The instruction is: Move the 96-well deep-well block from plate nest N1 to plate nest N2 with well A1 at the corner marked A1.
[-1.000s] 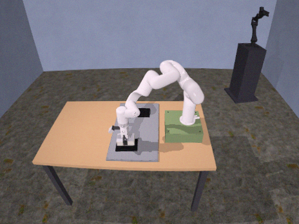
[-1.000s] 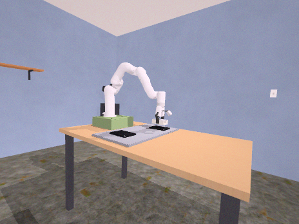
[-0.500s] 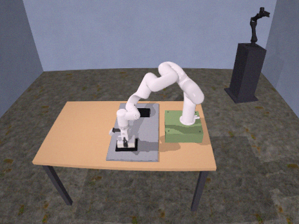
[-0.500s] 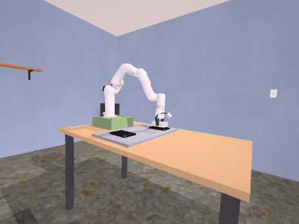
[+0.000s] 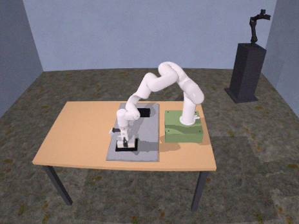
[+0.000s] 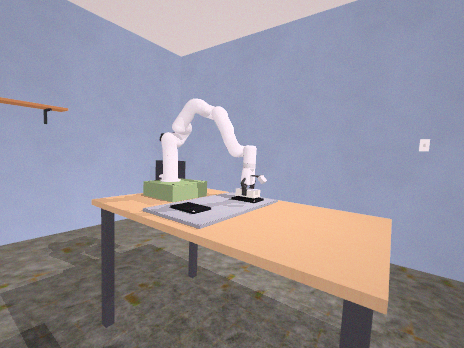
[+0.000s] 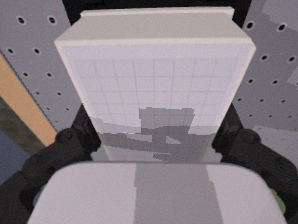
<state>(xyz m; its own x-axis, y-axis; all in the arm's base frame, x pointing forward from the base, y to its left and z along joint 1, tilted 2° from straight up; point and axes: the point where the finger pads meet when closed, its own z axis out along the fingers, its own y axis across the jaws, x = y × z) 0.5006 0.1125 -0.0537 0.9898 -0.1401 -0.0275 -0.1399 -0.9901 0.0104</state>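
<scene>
Now: hand right at the white deep-well block.
</scene>
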